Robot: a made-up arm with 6 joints.
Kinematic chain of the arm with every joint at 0, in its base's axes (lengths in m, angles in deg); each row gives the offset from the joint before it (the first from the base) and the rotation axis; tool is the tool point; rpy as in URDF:
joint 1: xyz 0 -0.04 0.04 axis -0.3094 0.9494 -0.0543
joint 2: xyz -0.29 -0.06 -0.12 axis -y
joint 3: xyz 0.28 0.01 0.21 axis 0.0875 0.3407 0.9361
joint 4: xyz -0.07 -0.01 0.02 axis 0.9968 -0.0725 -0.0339
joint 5: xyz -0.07 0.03 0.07 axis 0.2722 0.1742 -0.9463
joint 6: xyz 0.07 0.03 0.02 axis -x
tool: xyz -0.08 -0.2 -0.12 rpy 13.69 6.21 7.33
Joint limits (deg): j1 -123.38..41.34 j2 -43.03..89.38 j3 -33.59..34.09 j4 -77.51..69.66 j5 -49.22..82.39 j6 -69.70..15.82
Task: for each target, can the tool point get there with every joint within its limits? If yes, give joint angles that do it. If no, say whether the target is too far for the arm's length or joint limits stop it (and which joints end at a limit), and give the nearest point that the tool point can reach.
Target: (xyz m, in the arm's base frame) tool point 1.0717 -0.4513 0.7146
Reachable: no: too far | nearest point 0.2389 -0.1602 0.1815 | short by 1.031 m
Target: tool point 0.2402 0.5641 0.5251
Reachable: no: joint limits stop it (at a limit: joint 1, joint 3, joint 4, joint 6) | nearest point -0.0089 0.1690 0.3658 | short by 0.493 m
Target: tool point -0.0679 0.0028 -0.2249
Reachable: yes | joints -94.01 55.95 -17.35 22.40 -7.23 -38.79
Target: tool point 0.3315 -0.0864 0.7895
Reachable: no: joint limits stop it (at a limit: joint 1, joint 3, joint 6) | nearest point 0.0475 -0.0842 0.4974 | short by 0.407 m
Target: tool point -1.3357 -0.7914 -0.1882
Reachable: no: too far | nearest point -0.6707 -0.2767 -0.0748 | short by 0.849 m
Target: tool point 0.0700 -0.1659 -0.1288
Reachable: yes | joints -74.52 -23.08 13.93 -53.07 -21.78 -62.33
